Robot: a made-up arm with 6 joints. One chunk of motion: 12 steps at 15 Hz.
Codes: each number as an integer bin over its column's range. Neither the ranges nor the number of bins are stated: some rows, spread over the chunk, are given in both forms.
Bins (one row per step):
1: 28 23 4 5 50 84
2: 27 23 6 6 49 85
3: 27 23 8 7 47 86
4: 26 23 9 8 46 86
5: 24 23 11 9 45 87
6: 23 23 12 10 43 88
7: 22 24 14 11 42 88
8: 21 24 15 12 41 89
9: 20 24 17 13 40 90
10: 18 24 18 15 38 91
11: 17 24 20 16 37 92
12: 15 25 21 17 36 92
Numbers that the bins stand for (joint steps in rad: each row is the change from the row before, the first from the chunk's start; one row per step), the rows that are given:
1: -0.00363 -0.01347 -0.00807 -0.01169 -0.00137 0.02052
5: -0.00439 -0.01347 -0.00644 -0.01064 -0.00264 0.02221
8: -0.00497 -0.01306 -0.00552 -0.00985 -0.00365 0.02334
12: -0.00612 -0.01265 -0.00412 -0.00854 -0.00491 0.02504
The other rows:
2: -0.00382 -0.01347 -0.00761 -0.01142 -0.00163 0.02108
3: -0.00382 -0.01347 -0.00714 -0.01116 -0.00213 0.02165
4: -0.00401 -0.01347 -0.00691 -0.01090 -0.00238 0.02165
6: -0.00459 -0.01347 -0.00621 -0.01037 -0.00314 0.02278
7: -0.00478 -0.01306 -0.00575 -0.01011 -0.00339 0.02278
9: -0.00516 -0.01306 -0.00505 -0.00959 -0.00390 0.02391
10: -0.00555 -0.01306 -0.00482 -0.00906 -0.00440 0.02447
11: -0.00574 -0.01306 -0.00435 -0.00880 -0.00466 0.02504

